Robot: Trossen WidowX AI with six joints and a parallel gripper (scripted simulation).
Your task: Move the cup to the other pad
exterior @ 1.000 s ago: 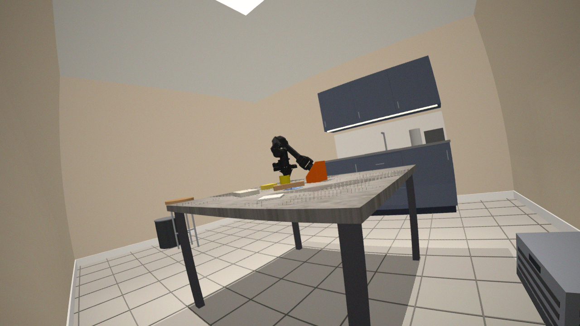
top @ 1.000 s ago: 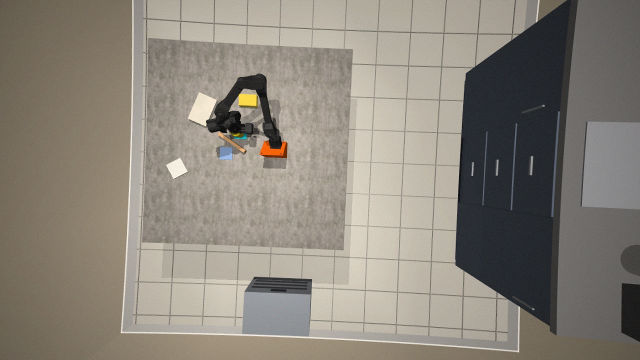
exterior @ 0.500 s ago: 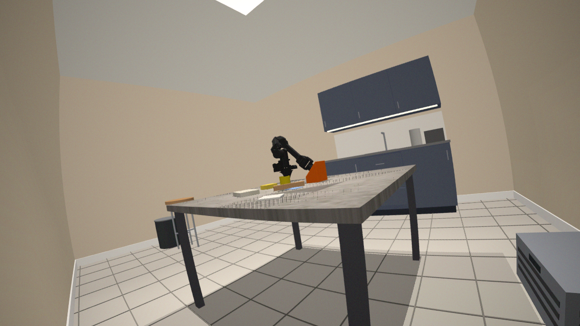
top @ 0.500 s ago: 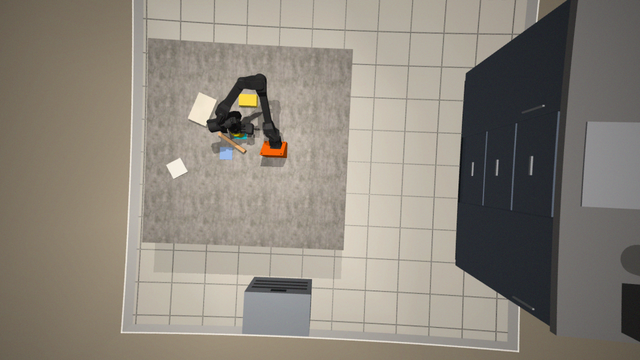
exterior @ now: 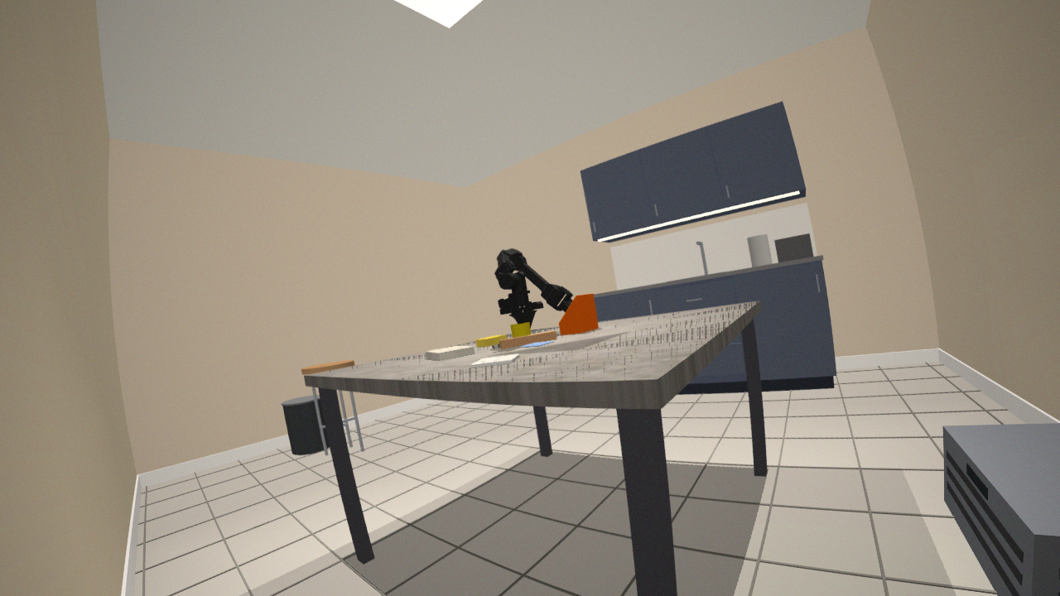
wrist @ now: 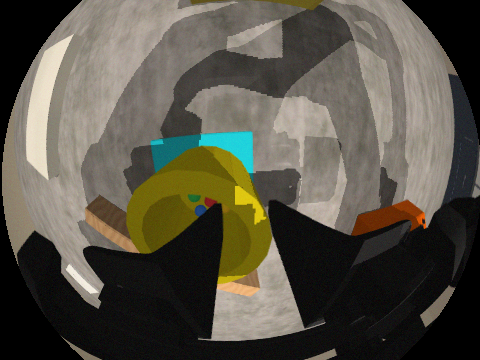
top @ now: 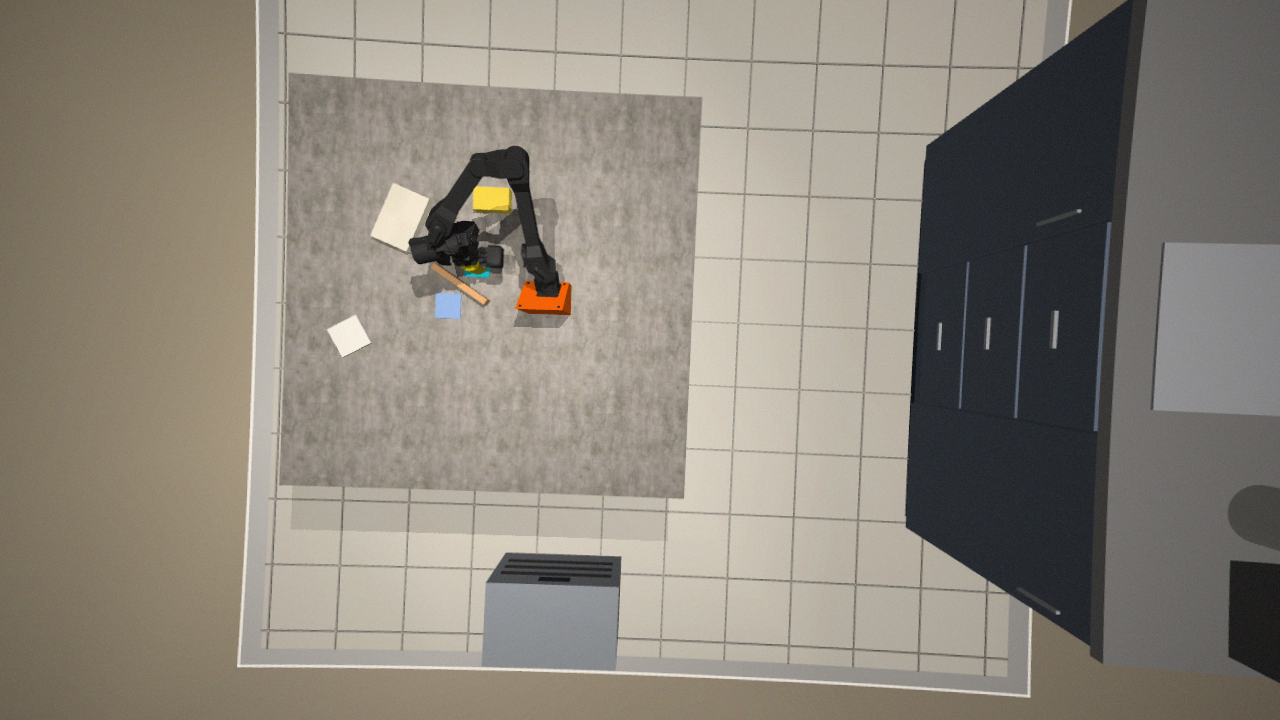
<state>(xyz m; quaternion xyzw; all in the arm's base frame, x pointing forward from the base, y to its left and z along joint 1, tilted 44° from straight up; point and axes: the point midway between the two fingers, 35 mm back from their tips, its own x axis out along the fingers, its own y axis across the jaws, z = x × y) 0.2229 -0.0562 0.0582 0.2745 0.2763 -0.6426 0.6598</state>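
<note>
The yellow cup is 2 cm ahead of my gripper tip and 1 cm below it. The rest, counted from my gripper tip: cyan pad (5 cm below, 3 cm ahead); blue marble (3 cm below, 3 cm ahead, 2 cm to the left); wooden bar (7 cm to the left, 7 cm ahead, 4 cm below).
</note>
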